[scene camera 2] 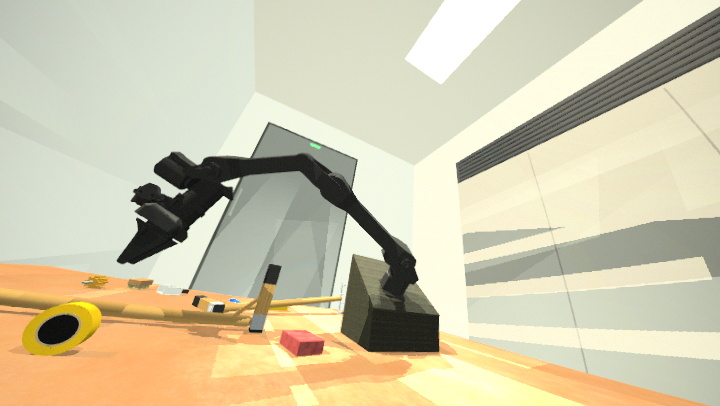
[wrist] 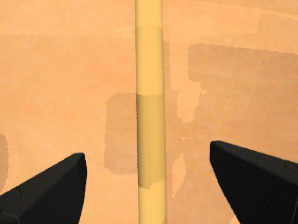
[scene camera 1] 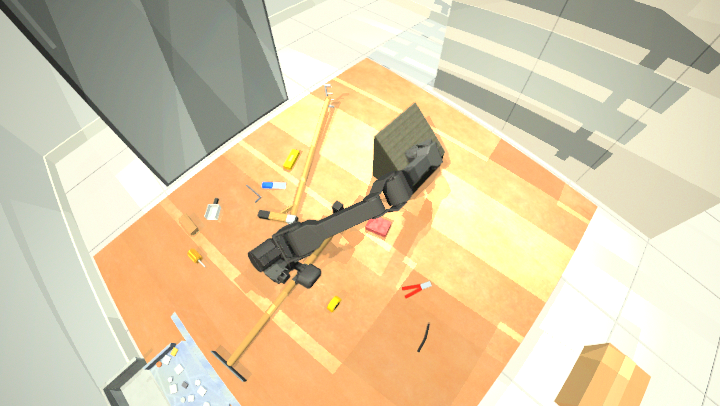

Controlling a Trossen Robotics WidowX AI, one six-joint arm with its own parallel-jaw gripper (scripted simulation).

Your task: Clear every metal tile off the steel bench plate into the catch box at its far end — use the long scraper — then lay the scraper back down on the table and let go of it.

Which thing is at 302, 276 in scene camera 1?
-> The gripper.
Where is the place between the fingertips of the gripper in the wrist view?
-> At 149, 156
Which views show the gripper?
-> Scene camera 2, the wrist view and scene camera 1: all of them.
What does the gripper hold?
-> Nothing.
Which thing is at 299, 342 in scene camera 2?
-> A red block.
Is the gripper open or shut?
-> Open.
